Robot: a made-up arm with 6 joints.
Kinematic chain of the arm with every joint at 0, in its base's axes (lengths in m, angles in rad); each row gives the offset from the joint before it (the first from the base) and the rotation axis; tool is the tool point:
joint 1: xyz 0 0 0.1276 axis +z
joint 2: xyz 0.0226 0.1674 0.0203 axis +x
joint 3: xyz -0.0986 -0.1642 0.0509 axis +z
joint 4: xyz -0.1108 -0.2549 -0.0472 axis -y
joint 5: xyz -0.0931 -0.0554 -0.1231 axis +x
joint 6: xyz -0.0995 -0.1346 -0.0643 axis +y
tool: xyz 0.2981 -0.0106 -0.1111
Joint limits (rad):
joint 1: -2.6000..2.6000
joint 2: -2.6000..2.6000
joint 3: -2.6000..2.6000
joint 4: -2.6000..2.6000
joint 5: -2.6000..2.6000
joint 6: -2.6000..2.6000
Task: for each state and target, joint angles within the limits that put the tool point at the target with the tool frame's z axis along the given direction. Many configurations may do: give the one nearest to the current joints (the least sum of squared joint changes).
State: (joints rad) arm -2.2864 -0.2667 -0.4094 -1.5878 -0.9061 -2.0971
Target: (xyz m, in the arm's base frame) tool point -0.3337 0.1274 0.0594 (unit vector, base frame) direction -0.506 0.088 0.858
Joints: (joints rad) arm -1.8847 0.3738 -0.1864 -2.0039 -0.4207 -1.9307
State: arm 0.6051 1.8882 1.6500 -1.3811 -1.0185 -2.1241
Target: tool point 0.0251 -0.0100 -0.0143 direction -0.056 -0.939 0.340
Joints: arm -0.1289 1.2084 1.4868 -1.5759 -1.3570 -1.6385
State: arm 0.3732 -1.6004 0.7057 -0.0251 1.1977 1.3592
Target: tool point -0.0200 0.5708 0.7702 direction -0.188 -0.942 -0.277
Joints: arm -0.4010 -2.2248 1.2838 -0.6081 1.3396 1.6095
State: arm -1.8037 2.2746 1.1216 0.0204 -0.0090 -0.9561
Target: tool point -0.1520 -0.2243 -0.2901 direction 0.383 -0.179 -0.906
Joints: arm -2.5868 1.6952 1.3804 0.3672 -0.3706 -1.4360
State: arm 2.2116 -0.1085 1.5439 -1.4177 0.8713 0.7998
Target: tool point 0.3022 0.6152 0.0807 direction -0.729 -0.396 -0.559
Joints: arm 2.3631 -0.0186 1.5052 -1.2180 0.3132 0.9158
